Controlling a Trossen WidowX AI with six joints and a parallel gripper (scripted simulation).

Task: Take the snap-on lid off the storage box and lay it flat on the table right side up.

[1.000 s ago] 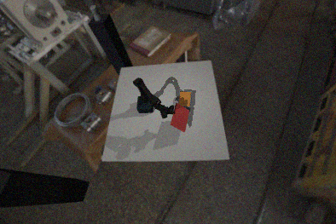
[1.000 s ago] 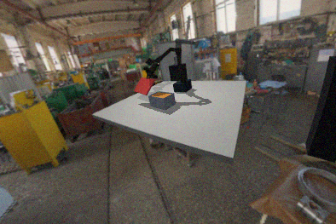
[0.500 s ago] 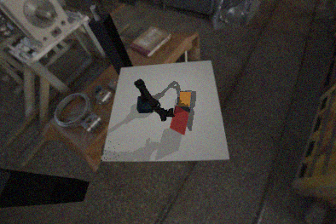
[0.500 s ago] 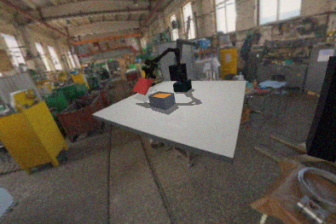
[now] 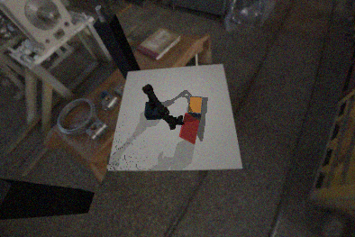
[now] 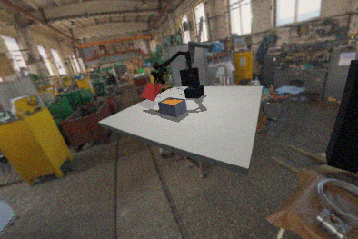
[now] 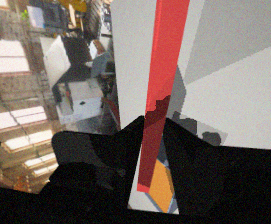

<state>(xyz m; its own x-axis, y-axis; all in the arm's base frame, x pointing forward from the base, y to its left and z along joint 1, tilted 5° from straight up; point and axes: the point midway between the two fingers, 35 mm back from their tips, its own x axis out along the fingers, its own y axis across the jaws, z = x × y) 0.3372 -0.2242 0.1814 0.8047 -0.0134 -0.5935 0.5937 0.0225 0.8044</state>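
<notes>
Right now my gripper tip is 6 cm short of the lid, 1 cm to the left of it and 5 cm above it. The rest, counted from my gripper tip: grey storage box 7 cm ahead, 30 cm to the left, 18 cm below.
</notes>
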